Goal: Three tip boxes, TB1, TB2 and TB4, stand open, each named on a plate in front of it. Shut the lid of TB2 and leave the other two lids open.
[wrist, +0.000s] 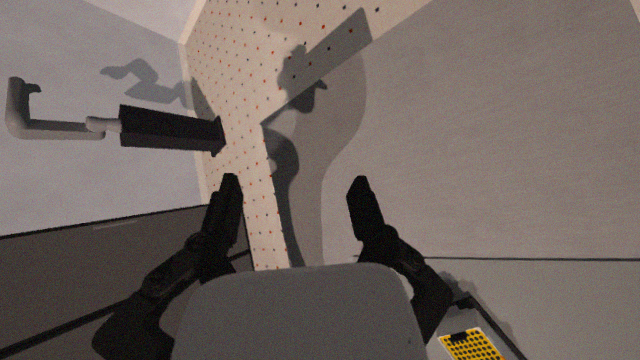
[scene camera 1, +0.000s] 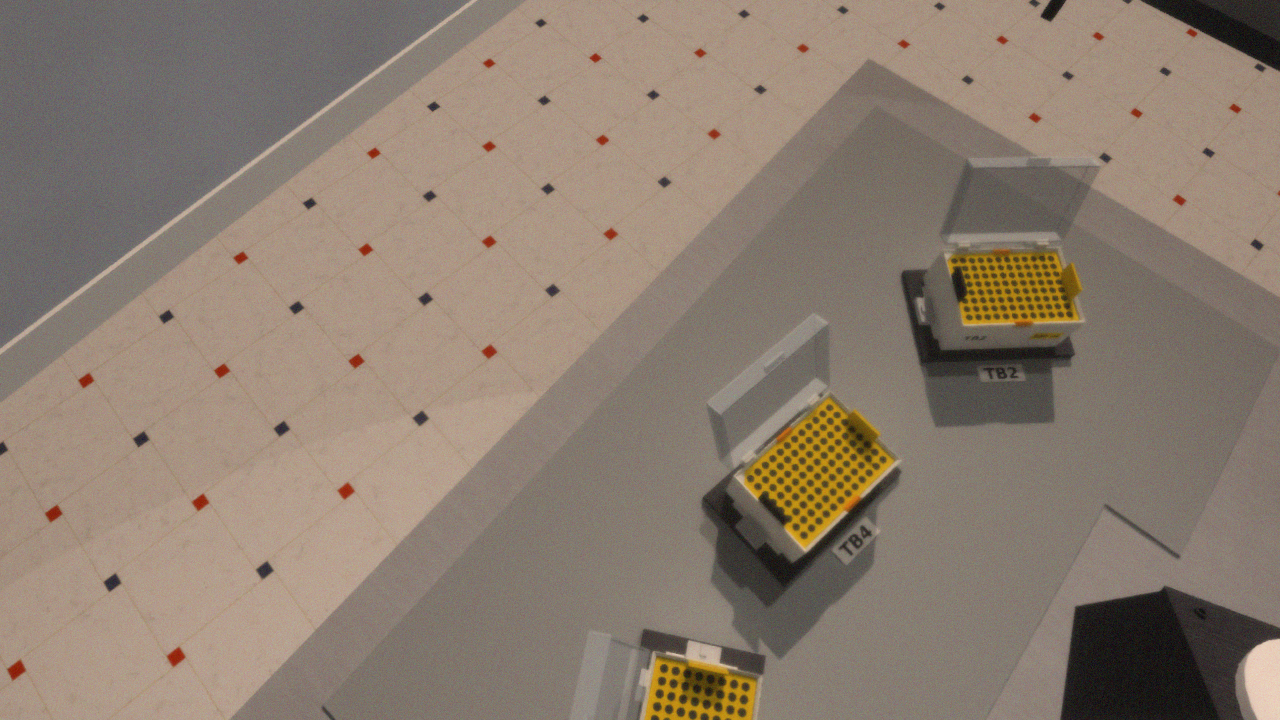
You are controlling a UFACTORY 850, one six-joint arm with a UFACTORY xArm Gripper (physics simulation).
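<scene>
Tip box TB2 (scene camera 1: 1006, 335) stands at the upper right in the scene view, its clear lid (scene camera 1: 1020, 198) open and raised at the back. Tip box TB4 (scene camera 1: 819, 470) stands turned at an angle in the middle, its lid (scene camera 1: 771, 380) open. A third tip box (scene camera 1: 702, 689) is cut off by the bottom edge; its lid (scene camera 1: 604, 676) stands open to its left and its name plate does not show. My gripper (wrist: 298, 185) is open, with nothing between its fingers, away from the boxes. Part of one yellow tip rack (wrist: 472, 345) shows at the lower right in the wrist view; I cannot tell which box.
The boxes stand on a grey table (scene camera 1: 572, 582) above a tiled floor (scene camera 1: 295, 376) (wrist: 240, 100). A black block (scene camera 1: 1123, 662) with a white round part stands at the lower right in the scene view. Another robot arm (wrist: 170, 131) or similar dark-and-grey device shows at the left in the wrist view.
</scene>
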